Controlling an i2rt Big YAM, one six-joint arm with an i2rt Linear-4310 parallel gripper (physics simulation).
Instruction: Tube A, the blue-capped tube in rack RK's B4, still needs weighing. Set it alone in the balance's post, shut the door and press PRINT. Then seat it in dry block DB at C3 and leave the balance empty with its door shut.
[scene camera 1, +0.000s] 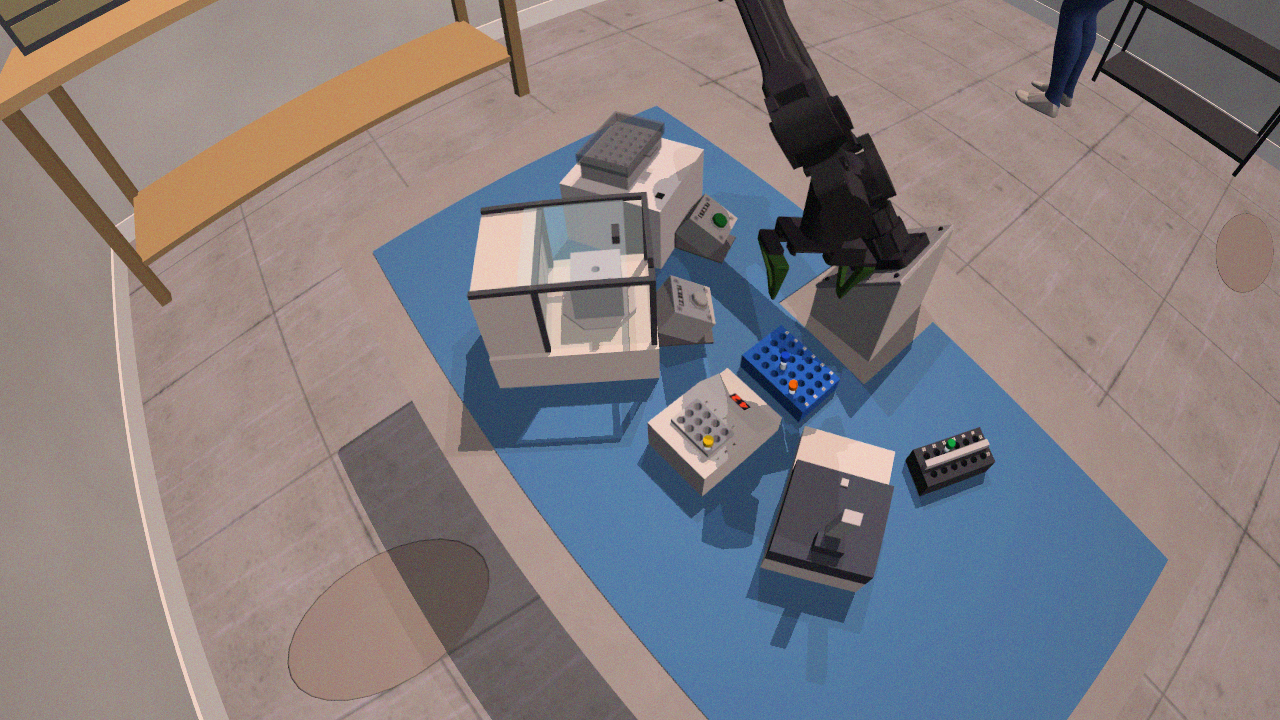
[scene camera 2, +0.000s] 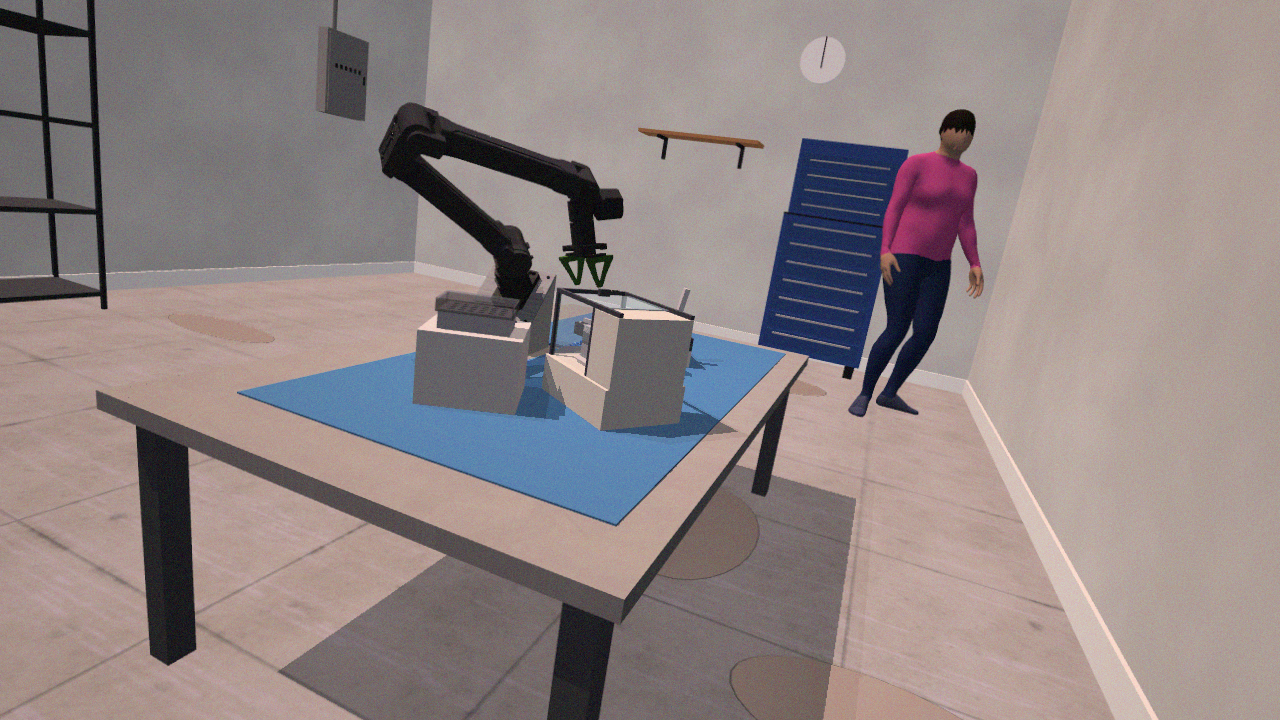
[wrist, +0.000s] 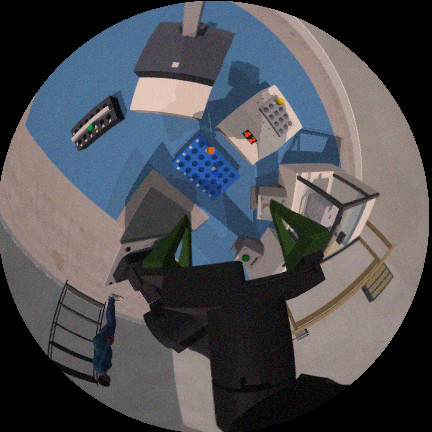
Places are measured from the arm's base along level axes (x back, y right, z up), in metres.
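Where they show: gripper, fingertip midpoint: (scene camera 1: 805, 296) (scene camera 2: 588, 286) (wrist: 228, 210); arm's base, link origin: (scene camera 1: 890, 256) (scene camera 2: 516, 289) (wrist: 140, 260).
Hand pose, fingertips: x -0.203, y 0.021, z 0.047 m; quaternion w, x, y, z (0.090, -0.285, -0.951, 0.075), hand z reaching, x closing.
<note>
Each offset is from my fingertips to the centre of the thing. "*": to the spot under its first point.
The blue-capped tube {dx -0.007, dy +0.003, dz -0.159 m} (scene camera 1: 784, 358) (wrist: 215, 173) stands upright in the blue rack (scene camera 1: 769, 391) (wrist: 194, 187), near an orange-capped tube {dx -0.029, dy -0.035, dz -0.159 m} (scene camera 1: 793, 385) (wrist: 210, 150). My gripper (scene camera 1: 807, 293) (scene camera 2: 588, 283) (wrist: 228, 210) is open wide and empty, high above the table, with its fingers pointing down. The balance {dx -0.147, dy +0.242, dz -0.079 m} (scene camera 1: 510, 250) (scene camera 2: 644, 367) (wrist: 295, 172) is a glass-sided box; no tube shows on its light square plate (scene camera 1: 604, 261). I cannot tell how its door stands. The dry block {dx -0.151, dy +0.000, dz -0.155 m} (scene camera 1: 666, 438) (wrist: 235, 122) shows a red 42 and holds a yellow-capped tube {dx -0.194, dy -0.025, dz -0.126 m} (scene camera 1: 708, 441) (wrist: 280, 101).
A grey button box {* dx -0.055, dy +0.155, dz -0.119 m} (scene camera 1: 689, 304) (wrist: 270, 205) adjoins the balance; another with a green button {dx +0.110, dy +0.254, dz -0.126 m} (scene camera 1: 720, 220) (wrist: 245, 258) stands behind. A dark-lidded machine {dx -0.120, dy -0.198, dz -0.139 m} (scene camera 1: 832, 510) (wrist: 185, 52) and a black rack {dx +0.072, dy -0.289, dz -0.166 m} (scene camera 1: 926, 483) (wrist: 117, 107) with a green-capped tube {dx +0.071, dy -0.271, dz -0.157 m} (scene camera 1: 951, 443) (wrist: 91, 128) stand beyond.
</note>
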